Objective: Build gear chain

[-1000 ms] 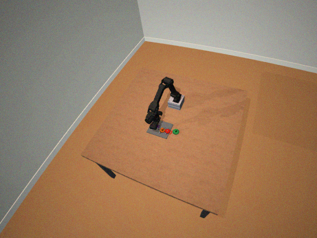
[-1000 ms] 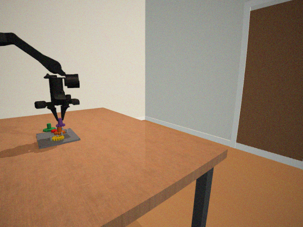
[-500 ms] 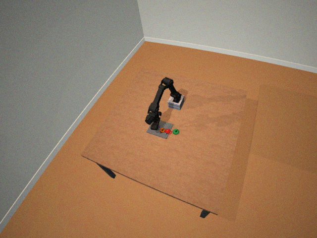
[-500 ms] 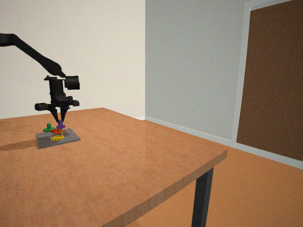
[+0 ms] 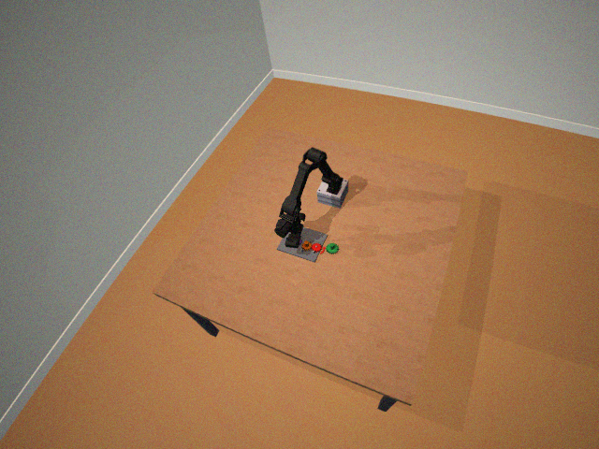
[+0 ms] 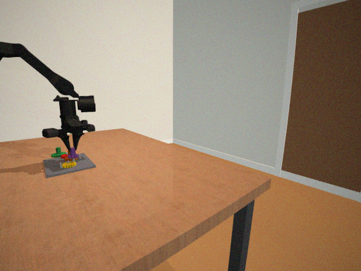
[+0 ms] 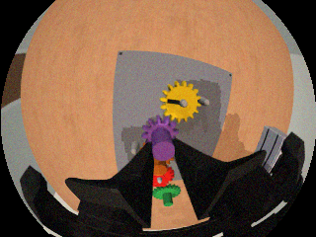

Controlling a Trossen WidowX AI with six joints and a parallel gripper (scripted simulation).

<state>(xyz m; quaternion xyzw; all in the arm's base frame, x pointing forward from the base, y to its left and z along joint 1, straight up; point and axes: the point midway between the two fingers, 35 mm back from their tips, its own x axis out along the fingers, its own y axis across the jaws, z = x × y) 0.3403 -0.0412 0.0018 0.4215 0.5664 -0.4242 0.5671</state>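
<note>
Now: the orange gear 1 cm behind my gripper tip, 4 cm to the left of it and 3 cm below it. Round my gripper tip: red gear: 2 cm behind, 9 cm to the left, 4 cm below; purple gear: 1 cm below; yellow gear: 2 cm behind, 4 cm to the right, 4 cm below.
</note>
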